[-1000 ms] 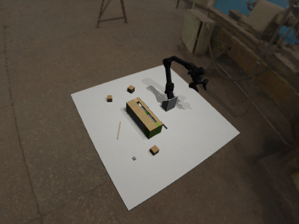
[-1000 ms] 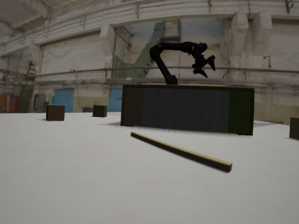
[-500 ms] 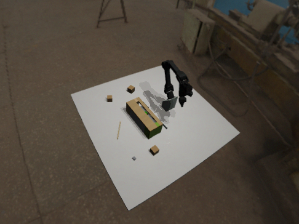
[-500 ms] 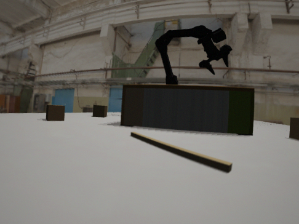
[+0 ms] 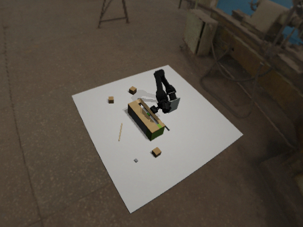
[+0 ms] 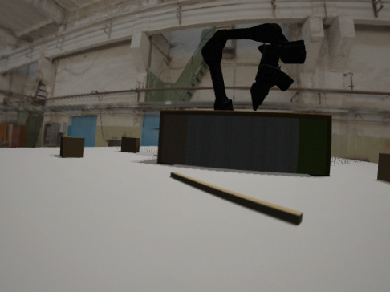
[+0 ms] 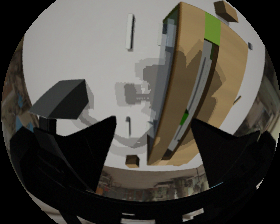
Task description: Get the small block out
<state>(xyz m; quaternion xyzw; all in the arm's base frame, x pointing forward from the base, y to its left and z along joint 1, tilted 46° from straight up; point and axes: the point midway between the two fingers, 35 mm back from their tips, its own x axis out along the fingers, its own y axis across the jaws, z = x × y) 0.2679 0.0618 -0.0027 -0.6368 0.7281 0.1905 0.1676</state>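
The box lies 110 mm below my gripper tip, 50 mm to the right of it and 50 mm ahead of it. From my gripper tip the other things lie so: tiny grey piece 390 mm ahead, 200 mm to the left, 160 mm below; green block 80 mm below, 60 mm to the right, 60 mm ahead.
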